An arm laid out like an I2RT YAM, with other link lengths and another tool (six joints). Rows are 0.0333 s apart.
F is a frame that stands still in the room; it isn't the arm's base.
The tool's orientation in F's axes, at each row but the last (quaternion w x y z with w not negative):
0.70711 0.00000 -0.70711 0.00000
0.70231 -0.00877 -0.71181 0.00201
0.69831 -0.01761 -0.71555 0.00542
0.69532 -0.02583 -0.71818 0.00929
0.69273 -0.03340 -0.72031 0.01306
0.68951 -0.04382 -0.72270 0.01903
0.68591 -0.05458 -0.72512 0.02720
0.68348 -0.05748 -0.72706 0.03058
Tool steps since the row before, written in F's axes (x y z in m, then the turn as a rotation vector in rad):
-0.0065 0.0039 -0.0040 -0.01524 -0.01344 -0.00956
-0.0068 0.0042 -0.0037 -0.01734 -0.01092 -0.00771
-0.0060 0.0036 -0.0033 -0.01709 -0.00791 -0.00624
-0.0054 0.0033 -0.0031 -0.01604 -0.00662 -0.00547
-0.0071 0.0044 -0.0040 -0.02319 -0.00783 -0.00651
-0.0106 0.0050 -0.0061 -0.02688 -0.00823 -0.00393
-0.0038 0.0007 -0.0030 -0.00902 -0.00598 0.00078
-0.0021 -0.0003 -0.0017 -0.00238 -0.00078 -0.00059
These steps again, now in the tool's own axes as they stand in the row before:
-0.0040 0.0039 0.0065 -0.00956 -0.01344 0.01524
-0.0035 0.0042 0.0069 -0.00764 -0.01097 0.01734
-0.0030 0.0036 0.0061 -0.00608 -0.00800 0.01710
-0.0028 0.0033 0.0056 -0.00528 -0.00673 0.01606
-0.0034 0.0044 0.0074 -0.00613 -0.00808 0.02321
-0.0051 0.0051 0.0110 -0.00343 -0.00884 0.02675
-0.0027 0.0009 0.0040 0.00056 -0.00640 0.00874
-0.0016 -0.0002 0.0022 -0.00054 -0.00080 0.00238

